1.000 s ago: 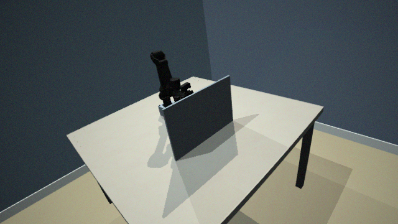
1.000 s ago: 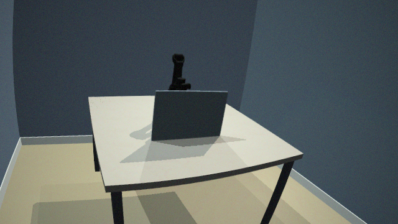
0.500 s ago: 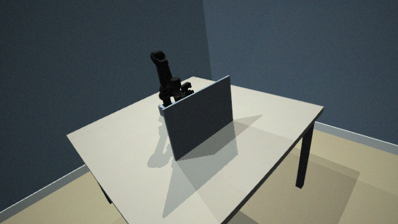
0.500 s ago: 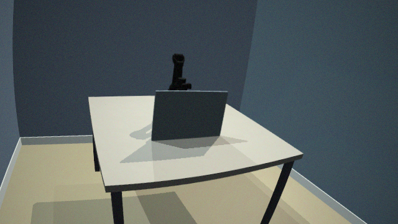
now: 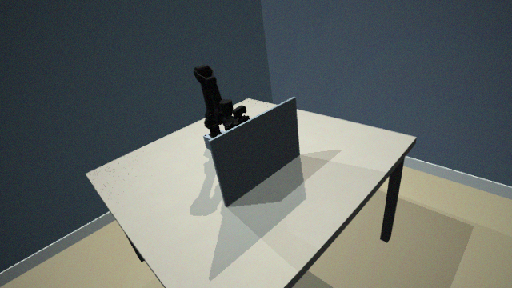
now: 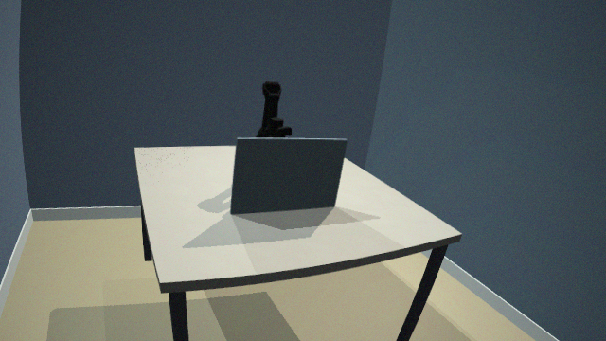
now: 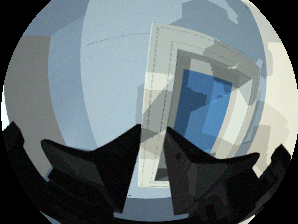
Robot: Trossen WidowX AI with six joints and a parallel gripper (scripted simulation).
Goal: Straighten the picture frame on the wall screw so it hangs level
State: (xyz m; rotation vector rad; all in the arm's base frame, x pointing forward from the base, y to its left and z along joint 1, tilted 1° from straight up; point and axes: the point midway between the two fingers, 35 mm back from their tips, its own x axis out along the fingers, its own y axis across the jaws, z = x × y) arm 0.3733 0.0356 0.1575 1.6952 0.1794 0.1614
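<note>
Now: gripper tip 50 mm above the picture frame, 10 mm to the right of it and 10 mm short of it. The rest, counted from my gripper tip: wall panel: 70 mm below, 20 mm ahead, 10 mm to the right.
</note>
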